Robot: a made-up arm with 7 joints.
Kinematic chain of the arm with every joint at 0, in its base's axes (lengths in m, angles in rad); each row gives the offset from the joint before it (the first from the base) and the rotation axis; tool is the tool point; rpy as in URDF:
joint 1: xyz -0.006 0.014 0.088 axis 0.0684 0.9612 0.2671
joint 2: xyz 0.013 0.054 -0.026 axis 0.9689 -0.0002 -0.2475
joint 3: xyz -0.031 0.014 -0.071 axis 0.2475 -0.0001 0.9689
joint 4: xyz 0.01 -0.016 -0.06 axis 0.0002 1 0
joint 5: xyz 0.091 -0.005 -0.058 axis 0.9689 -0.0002 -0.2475
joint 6: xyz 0.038 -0.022 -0.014 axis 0.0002 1 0
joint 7: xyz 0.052 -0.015 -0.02 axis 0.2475 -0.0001 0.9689
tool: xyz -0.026 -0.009 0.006 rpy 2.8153 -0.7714 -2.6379
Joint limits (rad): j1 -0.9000..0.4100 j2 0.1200..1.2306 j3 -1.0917..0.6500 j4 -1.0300..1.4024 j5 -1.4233..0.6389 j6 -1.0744..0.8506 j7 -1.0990..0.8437
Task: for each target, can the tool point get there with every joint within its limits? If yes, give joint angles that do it. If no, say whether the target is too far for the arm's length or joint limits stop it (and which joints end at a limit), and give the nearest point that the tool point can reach.
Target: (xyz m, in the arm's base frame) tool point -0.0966 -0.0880 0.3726
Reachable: no: joint limits stop it (at a limit: joint 1, joint 2, joint 3, joint 5, joint 7) | nearest point 0.0532 0.0406 0.1905 | short by 0.269 m
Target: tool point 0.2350 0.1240 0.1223
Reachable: yes | joints -0.7373 0.8670 0.3306 -0.1324 -0.9099 -0.4096 -0.0271
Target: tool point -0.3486 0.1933 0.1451
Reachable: no: joint limits stop it (at a limit: joint 1, joint 3, joint 4, joint 6, joint 7) | nearest point -0.2288 0.2897 -0.0256 | short by 0.230 m
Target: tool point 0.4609 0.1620 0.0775
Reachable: no: too far | nearest point 0.3292 0.1495 0.0518 | short by 0.135 m
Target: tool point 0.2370 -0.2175 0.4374
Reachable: no: too far | nearest point 0.1663 -0.0456 0.1594 | short by 0.334 m
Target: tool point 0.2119 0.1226 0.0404
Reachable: yes | joints -0.4419 0.3150 0.4042 -0.3010 -1.2516 -0.3866 -0.3842
